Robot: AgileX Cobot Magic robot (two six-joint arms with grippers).
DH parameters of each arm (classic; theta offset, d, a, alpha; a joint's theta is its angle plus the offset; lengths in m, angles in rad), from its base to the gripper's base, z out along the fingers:
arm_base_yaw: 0 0.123 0 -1.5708
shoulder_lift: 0.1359 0 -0.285 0
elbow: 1.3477 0 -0.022 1.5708
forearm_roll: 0 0.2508 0 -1.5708
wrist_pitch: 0 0 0.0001 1.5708
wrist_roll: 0 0.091 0 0
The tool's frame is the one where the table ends.
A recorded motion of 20 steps. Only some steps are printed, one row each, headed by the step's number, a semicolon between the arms.
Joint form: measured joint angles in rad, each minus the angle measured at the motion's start. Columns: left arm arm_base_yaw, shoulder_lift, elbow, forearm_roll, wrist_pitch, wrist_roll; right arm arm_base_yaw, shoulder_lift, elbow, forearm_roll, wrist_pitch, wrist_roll.
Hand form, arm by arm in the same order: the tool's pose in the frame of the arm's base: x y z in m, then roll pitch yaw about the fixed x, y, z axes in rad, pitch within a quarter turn. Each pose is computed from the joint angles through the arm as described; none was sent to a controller.
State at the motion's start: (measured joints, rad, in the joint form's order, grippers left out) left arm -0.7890 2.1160 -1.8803 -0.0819 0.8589 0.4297; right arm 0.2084 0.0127 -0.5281 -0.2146 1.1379 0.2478
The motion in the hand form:
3: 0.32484 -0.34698 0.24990 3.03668 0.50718 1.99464; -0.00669 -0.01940 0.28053 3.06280 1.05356 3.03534
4: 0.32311 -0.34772 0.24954 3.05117 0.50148 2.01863; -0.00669 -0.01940 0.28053 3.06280 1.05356 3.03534
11: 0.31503 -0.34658 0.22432 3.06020 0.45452 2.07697; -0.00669 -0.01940 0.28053 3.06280 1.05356 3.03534
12: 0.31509 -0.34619 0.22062 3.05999 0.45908 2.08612; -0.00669 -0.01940 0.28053 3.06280 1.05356 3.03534
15: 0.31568 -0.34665 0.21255 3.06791 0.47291 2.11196; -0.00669 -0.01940 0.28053 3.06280 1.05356 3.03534
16: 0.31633 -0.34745 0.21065 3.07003 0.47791 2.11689; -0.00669 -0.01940 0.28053 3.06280 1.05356 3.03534
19: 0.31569 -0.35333 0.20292 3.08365 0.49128 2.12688; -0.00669 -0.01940 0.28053 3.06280 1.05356 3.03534
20: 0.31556 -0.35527 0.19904 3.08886 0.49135 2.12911; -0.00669 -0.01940 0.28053 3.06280 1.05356 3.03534
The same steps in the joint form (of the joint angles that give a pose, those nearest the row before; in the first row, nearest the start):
3: -0.0173 0.0000 0.0000 0.0025 0.0514 -0.0840; -0.0001 0.0000 0.0000 0.0001 0.0000 -0.0001
4: -0.0213 0.0000 0.0000 0.0046 0.0593 -0.1091; -0.0001 0.0000 0.0000 0.0001 0.0000 -0.0001
11: -0.0395 -0.0010 0.0944 0.0514 0.0095 -0.1982; -0.0001 0.0000 0.0000 0.0001 0.0000 -0.0001
12: -0.0395 -0.0010 0.1100 0.0553 -0.0109 -0.2089; -0.0001 0.0000 0.0000 0.0001 0.0000 -0.0001
15: -0.0395 0.0043 0.1357 0.0561 -0.0542 -0.2330; -0.0001 0.0000 0.0000 0.0001 0.0000 -0.0001
16: -0.0395 0.0085 0.1368 0.0549 -0.0642 -0.2367; -0.0001 0.0000 0.0000 0.0001 0.0000 -0.0001
19: -0.0475 0.0272 0.1376 0.0436 -0.0948 -0.2450; -0.0001 0.0000 0.0000 0.0001 0.0000 -0.0001
20: -0.0499 0.0362 0.1376 0.0389 -0.1030 -0.2455; -0.0001 0.0000 0.0000 0.0001 0.0000 -0.0001

